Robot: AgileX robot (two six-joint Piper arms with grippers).
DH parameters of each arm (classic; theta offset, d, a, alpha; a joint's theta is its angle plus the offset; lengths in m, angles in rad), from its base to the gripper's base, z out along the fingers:
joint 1: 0 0.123 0 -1.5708
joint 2: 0.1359 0 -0.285 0
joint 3: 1.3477 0 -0.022 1.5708
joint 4: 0 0.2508 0 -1.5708
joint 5: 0 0 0.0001 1.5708
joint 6: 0 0.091 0 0
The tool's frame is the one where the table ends.
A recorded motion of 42 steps. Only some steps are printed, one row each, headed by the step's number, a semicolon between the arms.
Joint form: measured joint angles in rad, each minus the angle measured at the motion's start. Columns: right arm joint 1, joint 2, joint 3, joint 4, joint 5, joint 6; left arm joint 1, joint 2, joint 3, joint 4, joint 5, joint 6.
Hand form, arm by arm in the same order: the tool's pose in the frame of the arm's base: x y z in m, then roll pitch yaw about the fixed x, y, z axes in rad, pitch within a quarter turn. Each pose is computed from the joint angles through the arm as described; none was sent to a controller.
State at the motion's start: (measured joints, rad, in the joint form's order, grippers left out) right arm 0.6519 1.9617 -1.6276 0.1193 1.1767 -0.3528; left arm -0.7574 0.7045 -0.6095 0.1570 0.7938 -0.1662
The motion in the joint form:
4: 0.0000 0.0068 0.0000 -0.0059 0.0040 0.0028; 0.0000 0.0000 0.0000 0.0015 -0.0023 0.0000
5: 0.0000 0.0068 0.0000 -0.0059 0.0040 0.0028; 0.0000 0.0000 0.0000 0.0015 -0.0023 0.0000
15: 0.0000 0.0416 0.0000 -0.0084 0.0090 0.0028; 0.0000 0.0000 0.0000 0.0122 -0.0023 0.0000
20: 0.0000 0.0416 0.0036 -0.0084 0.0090 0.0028; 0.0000 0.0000 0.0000 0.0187 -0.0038 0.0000
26: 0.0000 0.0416 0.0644 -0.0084 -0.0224 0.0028; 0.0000 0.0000 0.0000 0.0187 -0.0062 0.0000
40: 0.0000 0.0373 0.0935 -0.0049 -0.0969 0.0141; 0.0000 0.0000 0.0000 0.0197 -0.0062 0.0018
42: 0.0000 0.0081 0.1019 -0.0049 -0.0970 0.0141; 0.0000 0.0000 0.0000 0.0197 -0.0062 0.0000
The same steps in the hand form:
4: 0.3167 0.2537 0.2371 3.0837 0.1638 -2.1804; 0.0973 -0.0779 0.2908 3.0827 0.7825 2.4604
5: 0.3167 0.2537 0.2371 3.0837 0.1638 -2.1804; 0.0973 -0.0779 0.2908 3.0827 0.7825 2.4604
15: 0.3194 0.2555 0.2228 3.0737 0.1252 -2.1807; 0.0977 -0.0774 0.2910 3.0676 0.7832 2.4497
20: 0.3190 0.2552 0.2219 3.0726 0.1218 -2.1808; 0.0981 -0.0772 0.2911 3.0586 0.7851 2.4430
26: 0.3141 0.2514 0.2068 3.0646 0.0933 -2.1850; 0.0982 -0.0773 0.2913 3.0588 0.7874 2.4427
40: 0.3156 0.2524 0.2019 3.0775 0.1396 -2.2037; 0.0982 -0.0773 0.2913 3.0556 0.7874 2.4391
42: 0.3126 0.2501 0.2115 3.0834 0.1597 -2.2029; 0.0982 -0.0773 0.2913 3.0574 0.7875 2.4417

